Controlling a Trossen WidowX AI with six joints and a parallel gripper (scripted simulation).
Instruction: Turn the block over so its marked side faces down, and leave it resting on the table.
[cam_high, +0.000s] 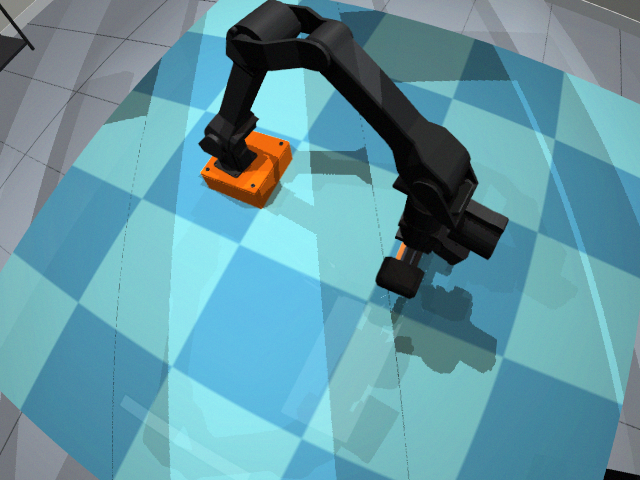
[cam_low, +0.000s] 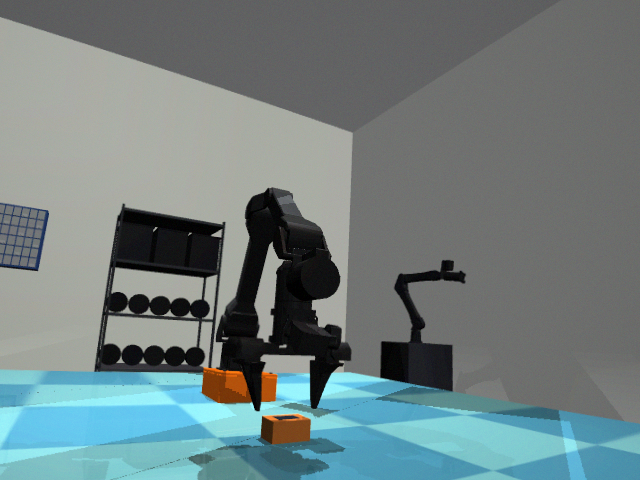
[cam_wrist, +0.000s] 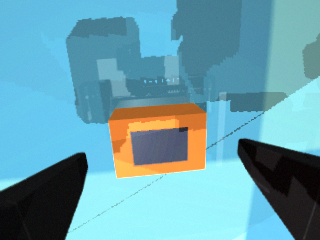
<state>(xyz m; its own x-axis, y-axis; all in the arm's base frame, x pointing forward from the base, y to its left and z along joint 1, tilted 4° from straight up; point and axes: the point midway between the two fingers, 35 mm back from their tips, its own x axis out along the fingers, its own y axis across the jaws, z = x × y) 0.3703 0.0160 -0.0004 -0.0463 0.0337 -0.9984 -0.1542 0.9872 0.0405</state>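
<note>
My gripper tip is 2 cm above the orange block.
</note>
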